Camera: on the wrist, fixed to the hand. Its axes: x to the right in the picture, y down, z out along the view.
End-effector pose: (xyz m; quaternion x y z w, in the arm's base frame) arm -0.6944 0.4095 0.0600 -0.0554 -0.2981 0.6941 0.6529
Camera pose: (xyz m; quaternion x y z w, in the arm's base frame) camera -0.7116 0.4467 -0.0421 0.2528 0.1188 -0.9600 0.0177
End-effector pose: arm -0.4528 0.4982 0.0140 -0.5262 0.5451 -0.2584 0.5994
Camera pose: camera -0.5501 0.4832 -0.0351 0.0481 0.7702 0.2011 0.6034
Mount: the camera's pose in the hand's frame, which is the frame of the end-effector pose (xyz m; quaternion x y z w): 0.0055 0.0658 -0.0880 0.0377 0.0394 0.7079 0.7042
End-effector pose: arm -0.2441 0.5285 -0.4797 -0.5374 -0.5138 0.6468 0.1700
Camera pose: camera -0.1477 0.5479 -0.5290 0.7612 -0.0497 -0.5740 0.2976
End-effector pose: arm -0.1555 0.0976 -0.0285 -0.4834 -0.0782 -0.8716 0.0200
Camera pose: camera -0.2250 0.0192 -0.0619 -0.3607 0.2551 -0.6158 0.6524
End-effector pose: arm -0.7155 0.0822 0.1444 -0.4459 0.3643 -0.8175 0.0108
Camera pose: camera -0.8039 0.0836 0.0789 -0.0235 0.5418 -0.5994 0.5888
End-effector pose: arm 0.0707 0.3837 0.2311 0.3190 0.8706 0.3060 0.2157
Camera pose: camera 0.0445 0.3928 0.3376 -0.8371 -0.4073 -0.3480 0.1111
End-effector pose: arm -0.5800 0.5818 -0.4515 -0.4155 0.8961 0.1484 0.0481
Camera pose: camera -0.6302 0.5910 -0.3541 -0.3377 -0.9327 -0.0884 0.0908
